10 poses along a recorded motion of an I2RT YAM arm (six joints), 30 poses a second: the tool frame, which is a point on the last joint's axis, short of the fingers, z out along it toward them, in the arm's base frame.
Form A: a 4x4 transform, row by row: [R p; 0 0 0 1], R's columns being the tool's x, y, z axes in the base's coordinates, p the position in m. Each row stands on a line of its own.
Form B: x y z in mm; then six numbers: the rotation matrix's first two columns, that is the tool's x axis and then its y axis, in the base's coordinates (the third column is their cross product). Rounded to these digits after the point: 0 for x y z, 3 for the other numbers.
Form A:
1:
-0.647 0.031 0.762 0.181
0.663 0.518 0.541 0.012
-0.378 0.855 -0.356 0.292
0 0 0 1
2:
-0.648 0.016 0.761 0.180
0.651 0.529 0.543 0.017
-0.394 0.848 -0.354 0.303
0 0 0 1
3:
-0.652 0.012 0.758 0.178
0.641 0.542 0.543 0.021
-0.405 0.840 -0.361 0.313
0 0 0 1
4:
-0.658 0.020 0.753 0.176
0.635 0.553 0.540 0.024
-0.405 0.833 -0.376 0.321
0 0 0 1
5:
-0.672 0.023 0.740 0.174
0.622 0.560 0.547 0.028
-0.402 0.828 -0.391 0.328
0 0 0 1
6:
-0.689 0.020 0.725 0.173
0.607 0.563 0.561 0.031
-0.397 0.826 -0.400 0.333
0 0 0 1
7:
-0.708 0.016 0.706 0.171
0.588 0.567 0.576 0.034
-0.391 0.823 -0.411 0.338
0 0 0 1
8:
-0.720 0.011 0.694 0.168
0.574 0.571 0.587 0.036
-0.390 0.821 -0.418 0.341
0 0 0 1
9:
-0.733 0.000 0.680 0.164
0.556 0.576 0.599 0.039
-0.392 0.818 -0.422 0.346
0 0 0 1
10:
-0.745 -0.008 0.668 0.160
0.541 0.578 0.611 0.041
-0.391 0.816 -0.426 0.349
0 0 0 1
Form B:
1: 181 12 292 -0.647 0.663 -0.378 0.031 0.518 0.855
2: 180 17 303 -0.648 0.651 -0.394 0.016 0.529 0.848
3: 178 21 313 -0.652 0.641 -0.405 0.012 0.542 0.840
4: 176 24 321 -0.658 0.635 -0.405 0.020 0.553 0.833
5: 174 28 328 -0.672 0.622 -0.402 0.023 0.560 0.828
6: 173 31 333 -0.689 0.607 -0.397 0.020 0.563 0.826
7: 171 34 338 -0.708 0.588 -0.391 0.016 0.567 0.823
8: 168 36 341 -0.720 0.574 -0.390 0.011 0.571 0.821
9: 164 39 346 -0.733 0.556 -0.392 0.000 0.576 0.818
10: 160 41 349 -0.745 0.541 -0.391 -0.008 0.578 0.816
